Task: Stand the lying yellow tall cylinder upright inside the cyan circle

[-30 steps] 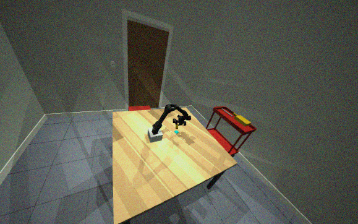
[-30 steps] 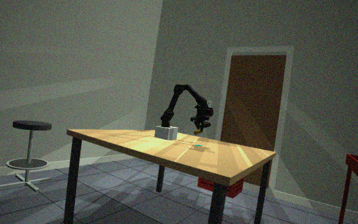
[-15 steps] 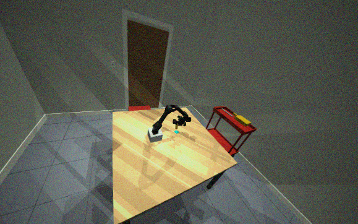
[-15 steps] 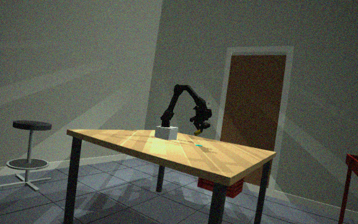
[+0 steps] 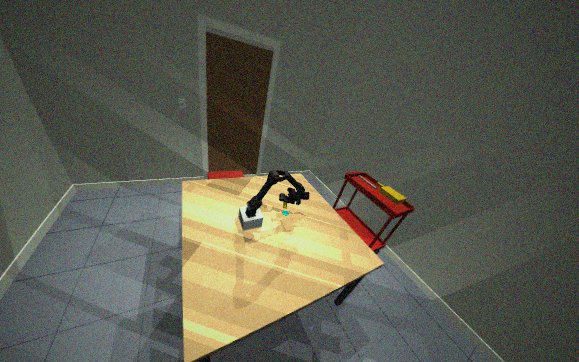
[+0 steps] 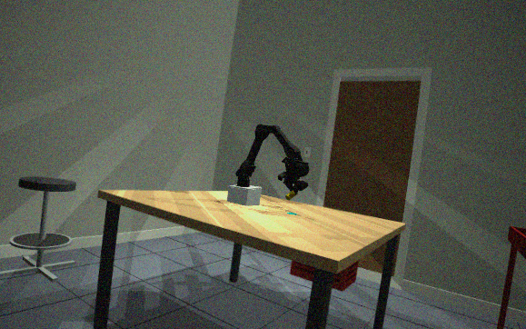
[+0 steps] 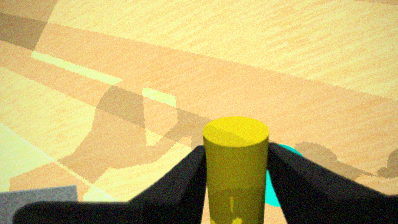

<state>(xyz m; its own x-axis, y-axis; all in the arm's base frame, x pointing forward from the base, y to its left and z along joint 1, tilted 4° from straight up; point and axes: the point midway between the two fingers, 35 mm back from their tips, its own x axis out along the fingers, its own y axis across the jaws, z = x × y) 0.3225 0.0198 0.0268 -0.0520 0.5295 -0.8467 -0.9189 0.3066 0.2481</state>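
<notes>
My gripper tip is now 2 cm short of the cyan circle, 2 cm to the left of it and 11 cm above it. Round my gripper tip: yellow tall cylinder: 1 cm behind, 1 cm to the right, 1 cm below.
</notes>
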